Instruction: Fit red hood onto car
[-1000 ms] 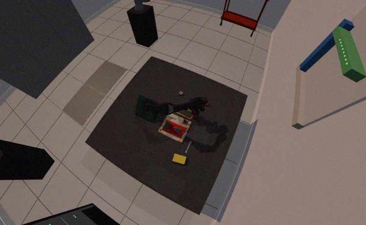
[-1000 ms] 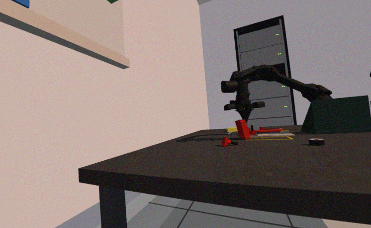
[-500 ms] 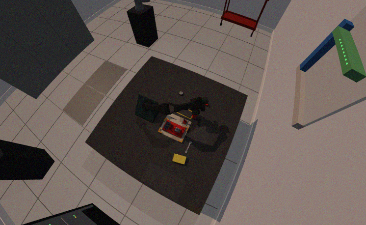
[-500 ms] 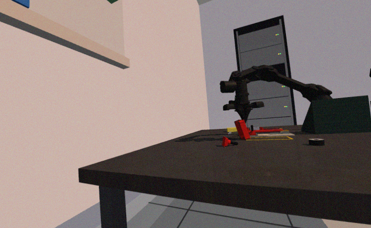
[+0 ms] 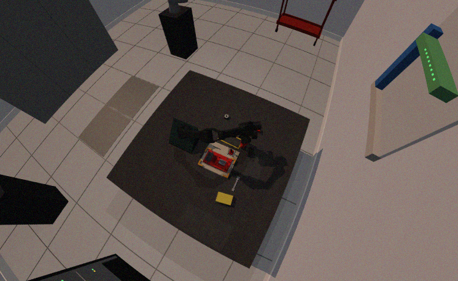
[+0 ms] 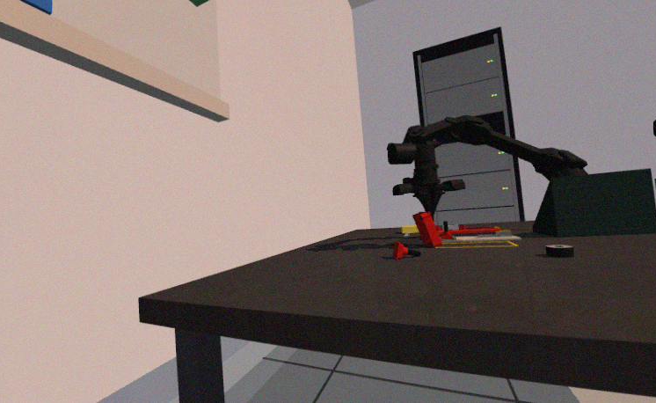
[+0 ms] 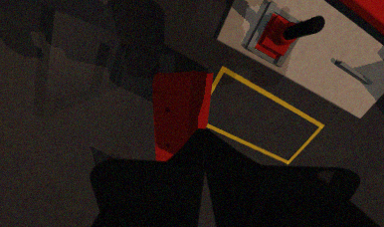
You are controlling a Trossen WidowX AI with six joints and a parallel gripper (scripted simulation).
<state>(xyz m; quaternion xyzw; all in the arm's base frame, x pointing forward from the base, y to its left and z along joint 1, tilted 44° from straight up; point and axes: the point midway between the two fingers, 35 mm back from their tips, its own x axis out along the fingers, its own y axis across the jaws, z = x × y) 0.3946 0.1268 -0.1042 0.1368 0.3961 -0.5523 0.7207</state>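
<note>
My gripper tip is 3 cm above the red hood, 1 cm to the left of it and 1 cm short of it. Also, from my gripper tip: yellow block (45 cm to the right, 9 cm ahead, 6 cm below); black ring (23 cm behind, 15 cm to the left, 7 cm below); grey wrench (32 cm to the right, 11 cm ahead, 8 cm below).
</note>
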